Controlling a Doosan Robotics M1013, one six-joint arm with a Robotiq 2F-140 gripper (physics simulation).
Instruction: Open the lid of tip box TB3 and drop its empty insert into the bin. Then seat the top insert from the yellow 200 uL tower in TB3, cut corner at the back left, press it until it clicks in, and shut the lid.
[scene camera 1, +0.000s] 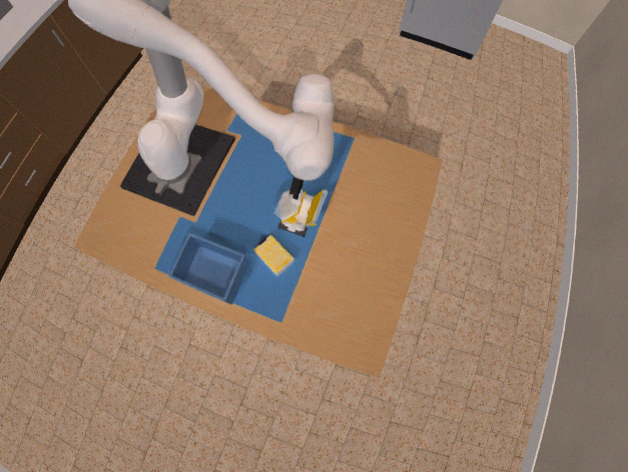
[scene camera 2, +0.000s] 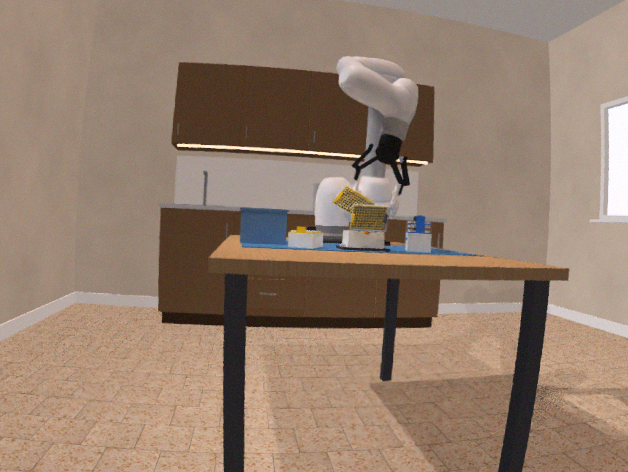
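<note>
My gripper (scene camera 2: 379, 184) is open and empty, its fingers spread wide above a white box (scene camera 2: 362, 239) on a dark base (scene camera 1: 304, 232); this looks like TB3, but no label is readable. A yellow gridded panel (scene camera 1: 316, 207) (scene camera 2: 369, 217) stands nearly upright over the box. A second yellow gridded panel (scene camera 2: 349, 198) is tilted, higher and to the left in scene camera 2, below the left finger. I cannot tell which panel is an insert or belongs to a lid. A yellow-topped white rack (scene camera 1: 274, 254) (scene camera 2: 305, 239) stands apart. The arm hides much of the gripper in scene camera 1.
The blue open-topped bin (scene camera 1: 207, 268) (scene camera 2: 263, 226) stands beyond the yellow-topped rack, on the blue mat (scene camera 1: 257, 299). A white holder with blue parts (scene camera 2: 418, 241) stands right of the white box in scene camera 2. The wooden table (scene camera 1: 375, 243) extends beside the mat.
</note>
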